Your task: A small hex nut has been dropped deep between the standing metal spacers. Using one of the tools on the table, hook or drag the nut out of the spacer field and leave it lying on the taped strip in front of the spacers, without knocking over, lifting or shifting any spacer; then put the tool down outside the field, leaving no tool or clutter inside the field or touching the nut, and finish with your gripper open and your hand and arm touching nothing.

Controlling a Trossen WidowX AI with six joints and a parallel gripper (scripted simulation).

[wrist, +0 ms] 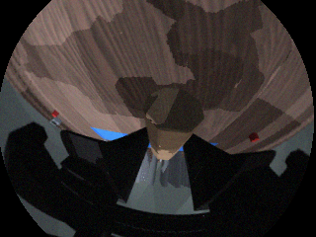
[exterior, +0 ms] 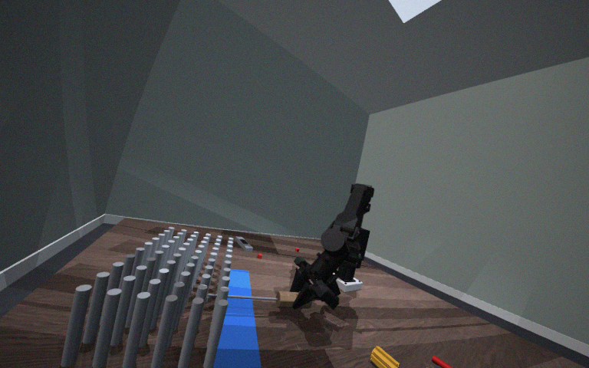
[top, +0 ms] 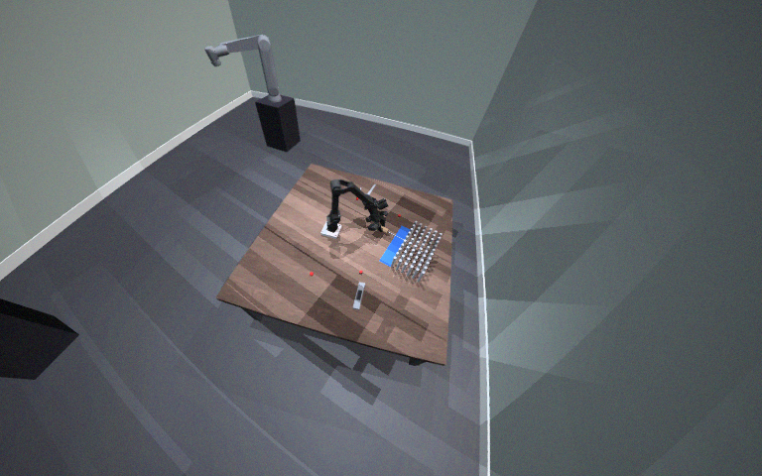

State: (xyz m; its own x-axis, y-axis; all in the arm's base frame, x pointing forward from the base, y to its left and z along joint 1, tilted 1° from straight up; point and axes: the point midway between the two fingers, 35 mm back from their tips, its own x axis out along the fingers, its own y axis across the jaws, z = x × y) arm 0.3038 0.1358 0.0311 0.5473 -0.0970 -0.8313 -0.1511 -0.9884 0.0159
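Right now my gripper tip is 130 mm short of the blue taped strip, 60 mm to the left of it and 30 mm above it. Round my gripper tip: red tool: 300 mm behind, 320 mm to the left, 20 mm below; then grey flat bar: 30 mm ahead, 500 mm to the right, 20 mm below; then yellow object: 130 mm behind, 200 mm to the left, 10 mm below.
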